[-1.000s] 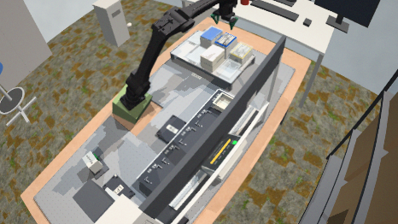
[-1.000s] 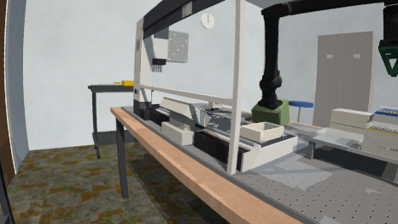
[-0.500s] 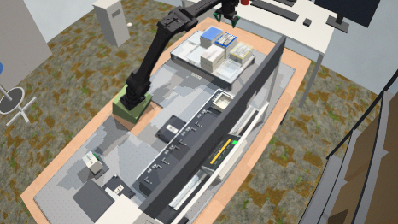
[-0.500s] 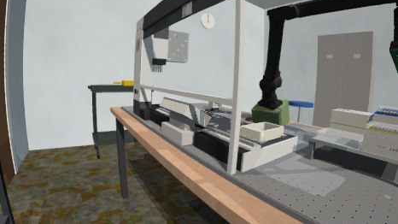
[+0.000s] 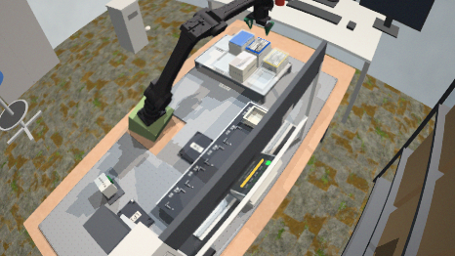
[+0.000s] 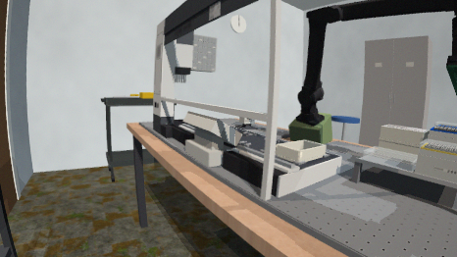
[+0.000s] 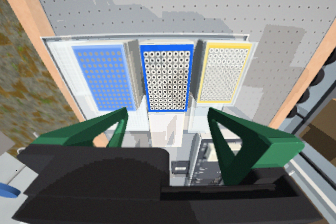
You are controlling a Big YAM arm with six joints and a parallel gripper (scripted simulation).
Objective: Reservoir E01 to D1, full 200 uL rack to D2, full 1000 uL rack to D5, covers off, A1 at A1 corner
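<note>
The blue tip rack is 120 mm below my hand, 10 mm to the right of it and 10 mm ahead of it. Round my hand: yellow tip rack: 140 mm below, 110 mm ahead; white sealed block: 130 mm to the right, 130 mm below, 10 mm ahead; grey shelf: 190 mm below, 70 mm to the right, 50 mm behind.
</note>
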